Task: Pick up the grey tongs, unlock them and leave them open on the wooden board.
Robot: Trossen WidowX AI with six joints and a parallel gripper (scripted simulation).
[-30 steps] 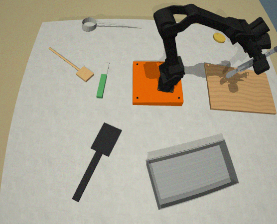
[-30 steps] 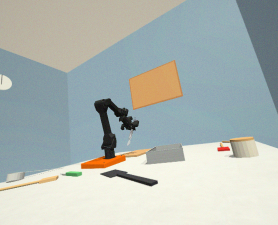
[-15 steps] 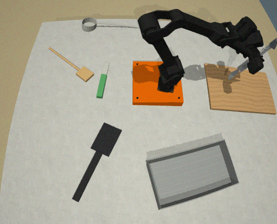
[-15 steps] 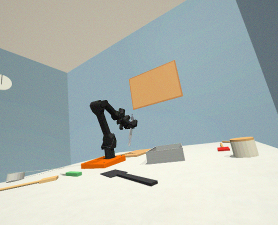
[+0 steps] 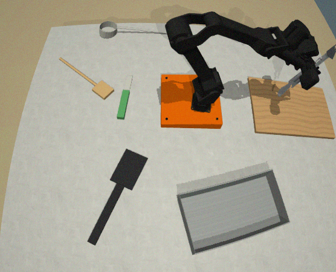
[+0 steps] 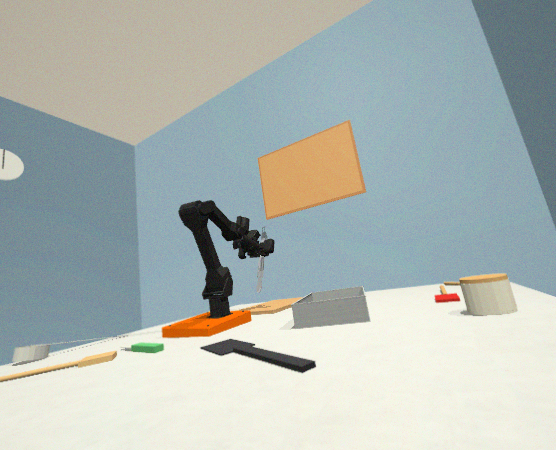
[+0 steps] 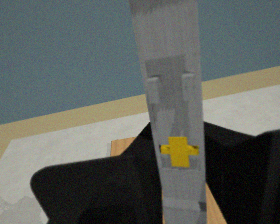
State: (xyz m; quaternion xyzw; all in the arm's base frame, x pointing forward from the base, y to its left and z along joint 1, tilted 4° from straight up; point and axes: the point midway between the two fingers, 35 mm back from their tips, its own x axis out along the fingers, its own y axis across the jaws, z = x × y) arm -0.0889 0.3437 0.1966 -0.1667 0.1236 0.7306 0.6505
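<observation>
Right now my gripper tip is 3 cm to the left of the yellow lock piece and 2 cm below it. The rest, counted from my gripper tip: roasting tin: 43 cm ahead, 22 cm to the right, 21 cm below; then yellow disc: 32 cm behind, 10 cm to the right, 23 cm below; then wooden board: 23 cm below.
</observation>
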